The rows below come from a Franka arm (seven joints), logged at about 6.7 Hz.
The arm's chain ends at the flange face. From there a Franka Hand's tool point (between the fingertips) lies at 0.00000 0.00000 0.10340 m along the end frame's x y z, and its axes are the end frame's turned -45 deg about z.
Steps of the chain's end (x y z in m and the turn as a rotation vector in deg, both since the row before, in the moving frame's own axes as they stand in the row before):
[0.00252, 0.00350, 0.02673, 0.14, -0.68, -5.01]
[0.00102, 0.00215, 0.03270, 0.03, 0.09, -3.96]
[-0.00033, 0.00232, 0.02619, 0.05, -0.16, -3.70]
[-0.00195, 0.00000, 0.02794, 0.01, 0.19, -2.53]
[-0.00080, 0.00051, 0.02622, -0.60, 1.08, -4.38]
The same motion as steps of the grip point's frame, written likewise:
[-0.00143, 0.00324, 0.02672, 0.58, -0.38, -5.01]
[-0.00064, 0.00231, 0.03270, -0.04, 0.08, -3.96]
[-0.00202, 0.00114, 0.02619, 0.15, -0.08, -3.70]
[-0.00112, -0.00115, 0.02794, -0.13, 0.14, -2.53]
[-0.00023, 0.00191, 0.02620, -1.19, 0.34, -4.38]

